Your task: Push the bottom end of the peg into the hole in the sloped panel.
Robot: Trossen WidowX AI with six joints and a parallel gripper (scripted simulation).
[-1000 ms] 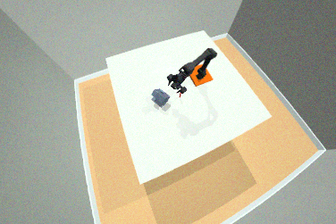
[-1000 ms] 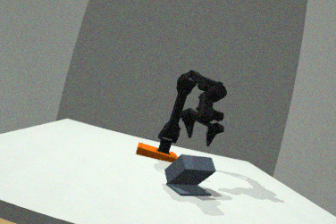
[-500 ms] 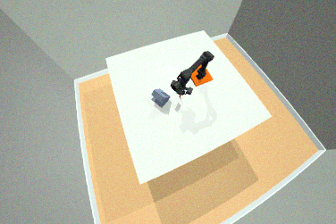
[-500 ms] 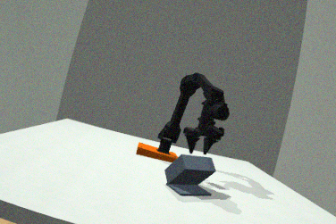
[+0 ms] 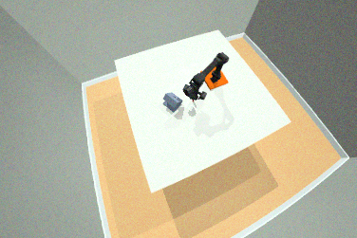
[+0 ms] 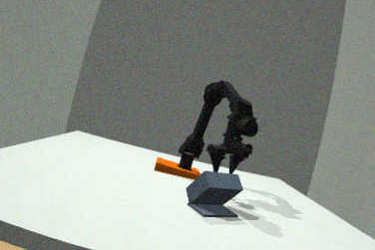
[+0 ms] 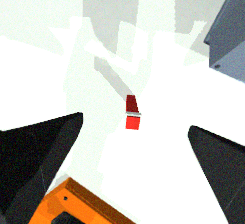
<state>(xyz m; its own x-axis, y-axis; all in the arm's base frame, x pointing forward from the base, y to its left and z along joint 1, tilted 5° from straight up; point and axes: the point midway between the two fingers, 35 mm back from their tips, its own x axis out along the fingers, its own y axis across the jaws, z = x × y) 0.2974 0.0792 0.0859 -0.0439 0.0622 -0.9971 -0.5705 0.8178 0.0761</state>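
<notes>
Now: gripper tip 30 mm above the red peg. From my gripper tip the other things lie so: grey-blue sloped panel (160 mm ahead, 70 mm to the right, 20 mm below); then thin flat foot plate (180 mm ahead, 60 mm to the right, 80 mm below).
</notes>
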